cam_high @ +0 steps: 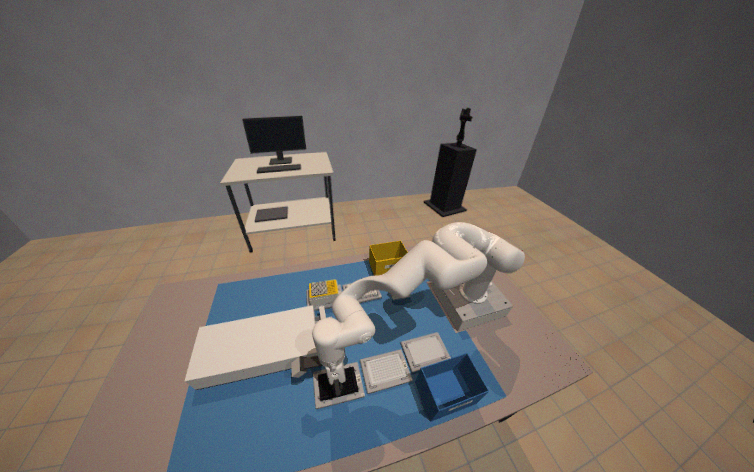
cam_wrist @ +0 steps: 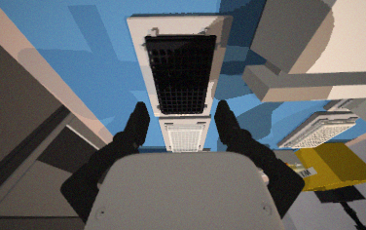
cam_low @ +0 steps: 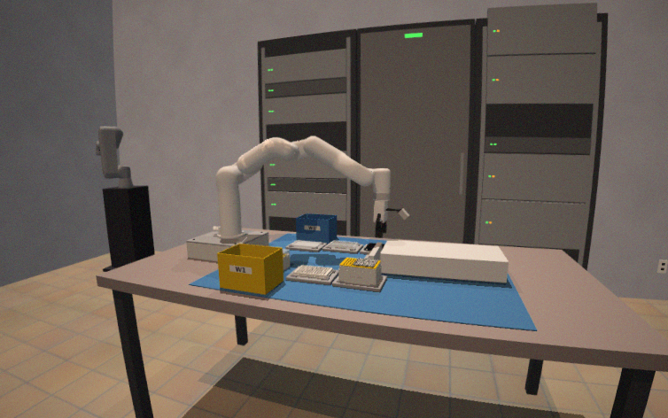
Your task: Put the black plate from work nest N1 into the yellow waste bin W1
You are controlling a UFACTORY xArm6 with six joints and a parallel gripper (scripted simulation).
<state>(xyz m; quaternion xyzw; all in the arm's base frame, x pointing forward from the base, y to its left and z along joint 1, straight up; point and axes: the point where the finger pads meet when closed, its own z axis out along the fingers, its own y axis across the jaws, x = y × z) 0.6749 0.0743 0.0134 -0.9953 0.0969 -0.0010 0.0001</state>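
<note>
My gripper is now 7 cm above the black plate. Round my hand: drawer (10 cm ahead, 22 cm to the right, 6 cm below); then work nest N1 (8 cm below); then white cooler (16 cm ahead, 22 cm to the right, 5 cm below).
</note>
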